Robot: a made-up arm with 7 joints.
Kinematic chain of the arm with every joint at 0, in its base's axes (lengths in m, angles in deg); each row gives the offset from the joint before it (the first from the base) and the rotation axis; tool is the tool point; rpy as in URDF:
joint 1: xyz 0 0 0.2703 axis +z
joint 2: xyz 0 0 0 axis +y
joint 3: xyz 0 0 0.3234 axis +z
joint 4: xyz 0.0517 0 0 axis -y
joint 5: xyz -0.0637 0 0.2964 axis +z
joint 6: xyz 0 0 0 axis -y
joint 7: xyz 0.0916 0 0 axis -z
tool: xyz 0 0 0 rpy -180 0 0
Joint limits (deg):
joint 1: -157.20..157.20
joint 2: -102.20..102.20
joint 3: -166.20..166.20
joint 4: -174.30..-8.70
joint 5: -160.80..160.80
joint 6: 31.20..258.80
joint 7: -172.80..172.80
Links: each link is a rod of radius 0.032 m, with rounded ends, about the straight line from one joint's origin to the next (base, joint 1, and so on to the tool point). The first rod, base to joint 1, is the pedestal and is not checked.
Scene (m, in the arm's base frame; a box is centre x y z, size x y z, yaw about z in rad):
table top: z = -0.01
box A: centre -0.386 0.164 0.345 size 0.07 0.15 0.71 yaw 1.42
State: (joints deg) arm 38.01 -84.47 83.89 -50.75 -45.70 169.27 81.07
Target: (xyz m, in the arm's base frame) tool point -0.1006 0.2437 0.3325
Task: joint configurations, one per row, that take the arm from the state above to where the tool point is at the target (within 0.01 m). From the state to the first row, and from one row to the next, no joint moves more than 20 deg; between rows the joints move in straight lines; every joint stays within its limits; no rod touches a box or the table.
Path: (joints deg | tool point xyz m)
1: 42.77 -85.91 72.34 -61.13 -29.74 172.34 74.98 | -0.6086 -0.2158 0.3467
2: 47.53 -87.34 60.78 -71.50 -13.78 175.41 68.90 | -0.5721 -0.2327 0.4196
3: 52.29 -88.78 49.23 -81.88 2.18 178.48 62.81 | -0.5080 -0.2576 0.4966
4: 49.16 -86.08 45.06 -98.39 5.95 169.75 68.28 | -0.4681 -0.1366 0.5765
5: 46.03 -83.38 40.90 -114.91 9.73 161.02 73.74 | -0.3813 -0.0243 0.6249
6: 42.89 -80.69 36.74 -131.42 13.50 152.29 79.21 | -0.2622 0.0625 0.6313
7: 39.76 -77.99 32.58 -147.93 17.28 143.55 84.67 | -0.1332 0.1115 0.5918
8: 36.63 -75.29 28.42 -164.45 21.05 134.82 90.14 | -0.0202 0.1185 0.5111
9: 32.48 -75.68 35.12 -163.71 4.07 139.25 88.32 | -0.0512 0.1530 0.4990
10: 28.34 -76.06 41.82 -162.96 -12.91 143.68 86.51 | -0.0770 0.1877 0.4719
11: 24.19 -76.44 48.52 -162.22 -29.88 148.11 84.70 | -0.0945 0.2172 0.4318
12: 20.04 -76.83 55.22 -161.48 -46.86 152.54 82.88 | -0.1022 0.2369 0.3833
13: 15.90 -77.21 61.91 -160.74 -63.84 156.97 81.07 | -0.1006 0.2437 0.3325

